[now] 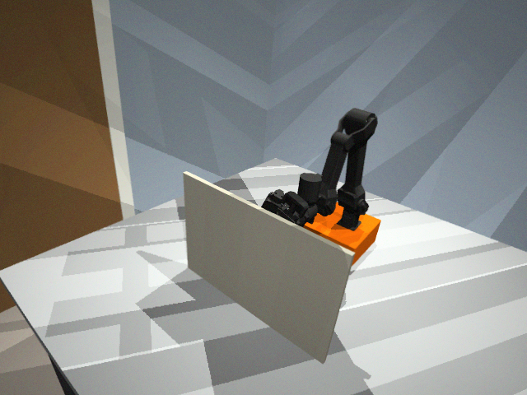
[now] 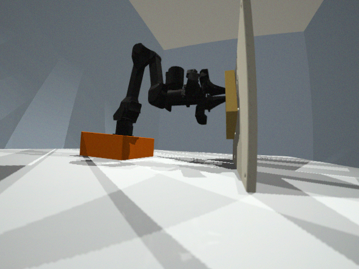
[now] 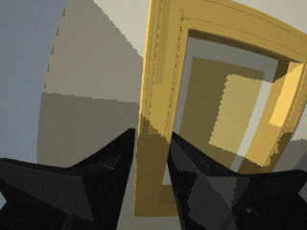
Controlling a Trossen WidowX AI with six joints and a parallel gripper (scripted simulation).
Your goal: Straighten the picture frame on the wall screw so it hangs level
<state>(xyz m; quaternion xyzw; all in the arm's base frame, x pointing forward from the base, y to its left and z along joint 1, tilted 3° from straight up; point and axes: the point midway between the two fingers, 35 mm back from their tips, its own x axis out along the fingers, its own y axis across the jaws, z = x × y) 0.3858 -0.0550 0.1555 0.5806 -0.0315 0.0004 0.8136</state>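
The yellow picture frame is 5 cm below my gripper tip and 2 cm to the right of it. The rest, counted from my gripper tip: wall panel (6 cm below, 2 cm ahead, 1 cm to the right).
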